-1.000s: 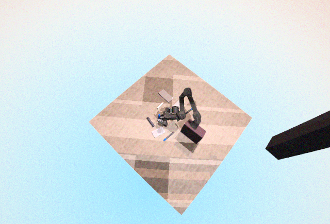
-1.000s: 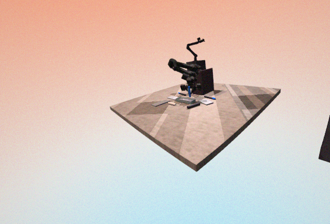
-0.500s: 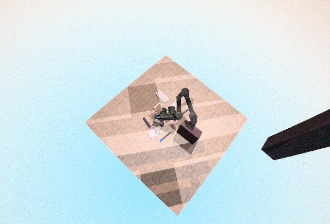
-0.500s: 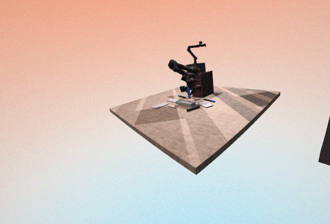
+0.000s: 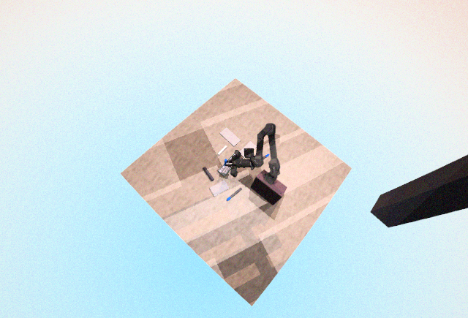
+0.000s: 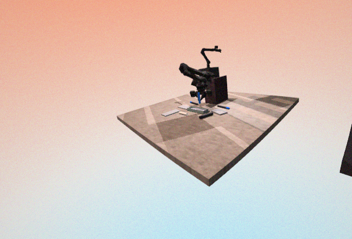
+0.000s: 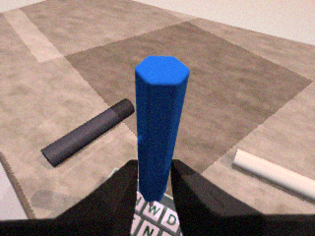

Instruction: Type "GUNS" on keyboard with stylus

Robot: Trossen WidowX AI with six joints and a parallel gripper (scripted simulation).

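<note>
Right now the dark cylinder is 5 cm ahead of my gripper tip, 12 cm to the left of it and 10 cm below it. From my gripper tip the other things lie so: blue stylus (1 cm below); cream cylinder (12 cm ahead, 10 cm to the right, 10 cm below).
</note>
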